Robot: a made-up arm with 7 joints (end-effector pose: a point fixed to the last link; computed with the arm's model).
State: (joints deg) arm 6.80 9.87 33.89 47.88 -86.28 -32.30 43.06
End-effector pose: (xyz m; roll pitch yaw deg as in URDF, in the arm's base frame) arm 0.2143 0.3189 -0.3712 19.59 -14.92 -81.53
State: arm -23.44 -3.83 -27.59 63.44 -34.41 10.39 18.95
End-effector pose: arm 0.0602 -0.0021 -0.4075 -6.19 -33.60 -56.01
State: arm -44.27 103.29 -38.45 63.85 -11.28 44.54 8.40
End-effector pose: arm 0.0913 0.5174 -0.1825 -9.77 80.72 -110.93
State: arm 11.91 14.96 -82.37 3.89 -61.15 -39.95 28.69
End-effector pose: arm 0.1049 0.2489 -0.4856 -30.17 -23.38 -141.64
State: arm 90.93 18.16 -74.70 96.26 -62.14 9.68 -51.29
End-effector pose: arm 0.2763 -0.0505 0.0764 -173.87 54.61 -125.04
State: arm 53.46 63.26 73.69 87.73 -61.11 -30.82 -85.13
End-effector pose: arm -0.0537 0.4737 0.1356 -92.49 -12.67 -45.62
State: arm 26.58 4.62 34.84 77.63 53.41 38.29 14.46
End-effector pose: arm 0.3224 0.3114 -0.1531 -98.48 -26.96 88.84
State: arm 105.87 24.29 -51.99 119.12 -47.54 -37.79 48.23
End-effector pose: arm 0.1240 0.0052 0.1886 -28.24 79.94 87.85
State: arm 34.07 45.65 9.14 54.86 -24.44 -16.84 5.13
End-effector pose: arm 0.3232 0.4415 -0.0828 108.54 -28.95 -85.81
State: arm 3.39 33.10 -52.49 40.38 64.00 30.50 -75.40
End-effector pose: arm 0.1345 0.2599 -0.4422 72.56 4.00 3.61
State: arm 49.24 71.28 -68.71 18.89 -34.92 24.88 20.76
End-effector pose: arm 0.2007 0.5776 -0.1305 71.99 50.26 -14.75
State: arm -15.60 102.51 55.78 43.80 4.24 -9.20 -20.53
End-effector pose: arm 0.1693 0.5245 0.2093 151.67 -15.32 -67.99
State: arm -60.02 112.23 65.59 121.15 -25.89 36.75 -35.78
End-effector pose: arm 0.2506 0.1412 0.0326 148.02 30.61 -98.68
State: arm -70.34 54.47 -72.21 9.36 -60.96 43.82 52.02
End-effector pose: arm -0.3050 0.5225 -0.1234 -110.04 -8.00 171.63
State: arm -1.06 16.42 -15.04 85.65 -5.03 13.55 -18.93
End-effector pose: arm 0.2591 0.1397 -0.2709 61.97 -59.11 -55.55
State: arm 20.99 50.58 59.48 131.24 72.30 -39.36 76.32
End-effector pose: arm 0.0611 0.2904 0.1330 96.64 37.45 174.34
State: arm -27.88 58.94 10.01 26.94 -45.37 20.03 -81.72
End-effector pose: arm 0.0009 0.5576 -0.2598 141.74 53.16 -26.51
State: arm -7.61 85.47 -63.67 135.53 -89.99 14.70 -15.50
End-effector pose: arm 0.0613 0.1615 -0.1845 70.79 27.56 -165.16
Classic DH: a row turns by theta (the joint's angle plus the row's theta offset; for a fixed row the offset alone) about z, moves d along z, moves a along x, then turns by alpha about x. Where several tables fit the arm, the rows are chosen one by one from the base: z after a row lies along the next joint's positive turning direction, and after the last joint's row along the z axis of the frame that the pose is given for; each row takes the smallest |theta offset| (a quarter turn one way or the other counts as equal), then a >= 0, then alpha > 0; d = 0 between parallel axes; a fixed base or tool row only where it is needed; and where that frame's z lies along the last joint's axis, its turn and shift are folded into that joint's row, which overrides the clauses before.
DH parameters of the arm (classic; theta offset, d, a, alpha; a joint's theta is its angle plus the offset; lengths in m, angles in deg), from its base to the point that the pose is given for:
base (fixed): 0 0 0 90
joint 1: 90 -0.1352 0 90
joint 2: 90 0 0 90
joint 3: 90 -0.2357 0 90
joint 4: 0 0 0 -90
joint 5: 0 -0.2742 0 -90
joint 6: -90 0 0 90
joint 7: 90 0 0 90
tool (fixed): -90 0 0 0

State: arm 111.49 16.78 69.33 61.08 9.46 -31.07 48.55
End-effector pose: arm 0.2367 0.4565 0.1843 -147.80 28.99 -161.56
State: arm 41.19 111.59 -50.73 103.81 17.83 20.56 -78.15
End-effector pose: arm 0.2118 0.3694 0.0139 156.73 0.33 -65.93
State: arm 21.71 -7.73 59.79 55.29 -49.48 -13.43 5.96
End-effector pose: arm 0.2587 0.2755 -0.3431 48.35 -63.65 -17.89
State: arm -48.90 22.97 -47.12 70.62 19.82 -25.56 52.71
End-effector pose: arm -0.1667 0.0882 -0.3790 -86.76 -32.93 -6.30
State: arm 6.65 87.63 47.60 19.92 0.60 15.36 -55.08
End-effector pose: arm 0.0570 0.6311 0.0555 147.26 -54.84 -4.85
